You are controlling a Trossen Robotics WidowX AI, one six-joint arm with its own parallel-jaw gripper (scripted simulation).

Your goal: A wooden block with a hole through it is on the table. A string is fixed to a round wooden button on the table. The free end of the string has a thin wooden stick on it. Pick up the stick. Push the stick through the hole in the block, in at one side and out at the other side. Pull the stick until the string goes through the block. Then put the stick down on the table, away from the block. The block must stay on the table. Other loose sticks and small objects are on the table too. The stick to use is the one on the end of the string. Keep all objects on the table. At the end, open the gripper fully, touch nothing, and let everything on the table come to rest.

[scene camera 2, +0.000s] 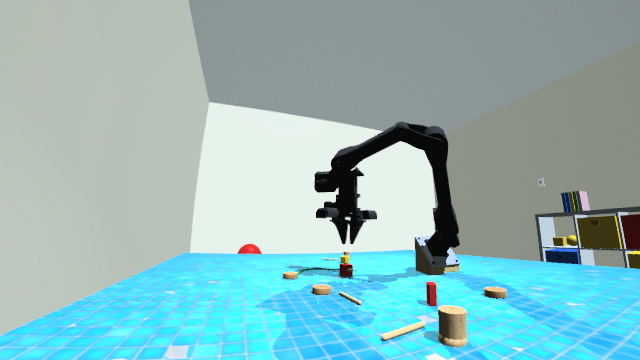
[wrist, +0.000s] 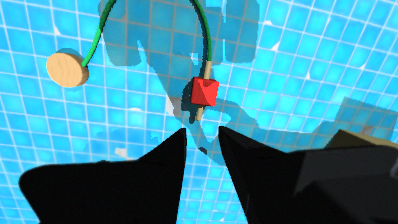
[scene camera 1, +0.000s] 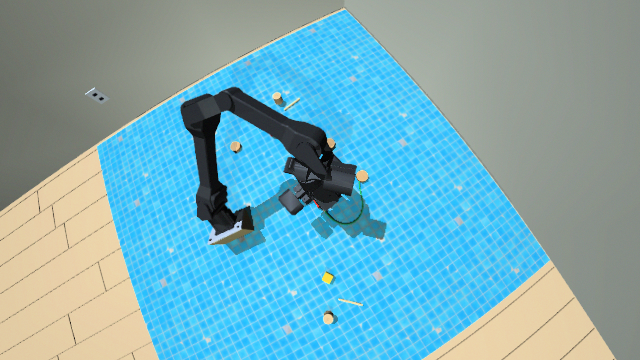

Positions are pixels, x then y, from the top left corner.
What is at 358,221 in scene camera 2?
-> My gripper.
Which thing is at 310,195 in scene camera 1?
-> My gripper.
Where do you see a wooden cylinder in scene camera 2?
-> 452,320
